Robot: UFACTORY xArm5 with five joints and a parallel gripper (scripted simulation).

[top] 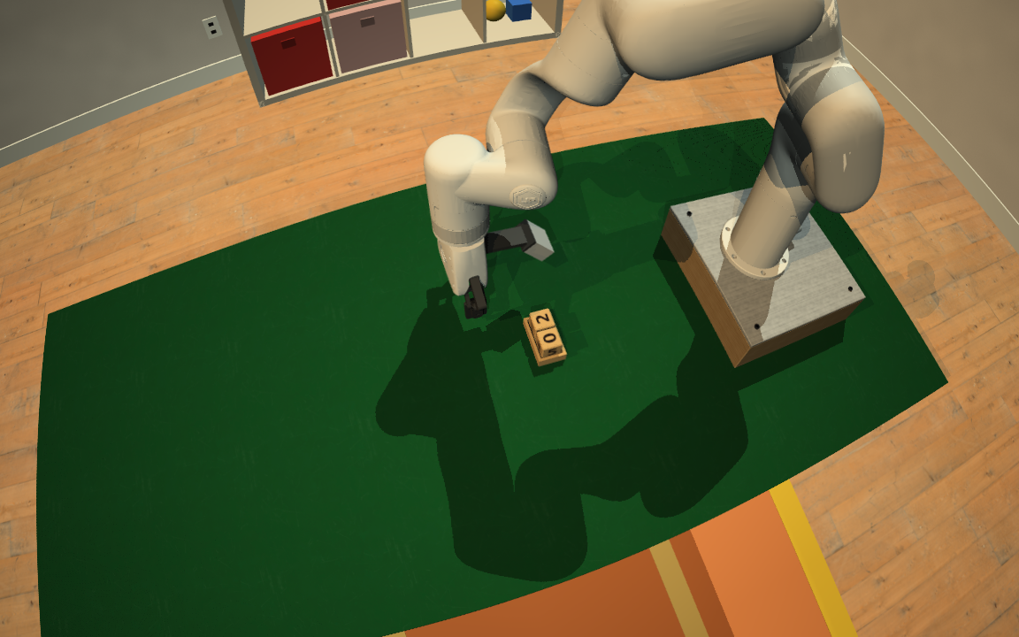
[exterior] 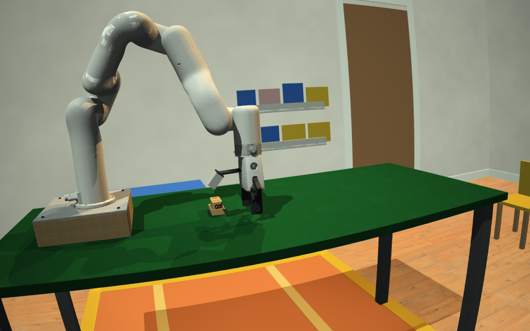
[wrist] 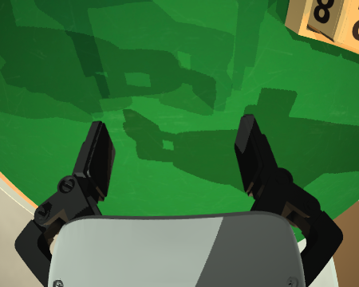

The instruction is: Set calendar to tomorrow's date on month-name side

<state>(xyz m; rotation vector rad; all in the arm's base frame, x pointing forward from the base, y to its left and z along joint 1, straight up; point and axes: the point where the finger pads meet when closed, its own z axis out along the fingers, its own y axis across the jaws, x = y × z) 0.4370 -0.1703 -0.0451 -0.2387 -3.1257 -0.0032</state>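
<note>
Now: the date cube 140 mm to the left of my hand, 60 mm behind it and 10 mm below it. Also, from my hand: wooden tray: 120 mm to the left, 70 mm behind, 20 mm below.
</note>
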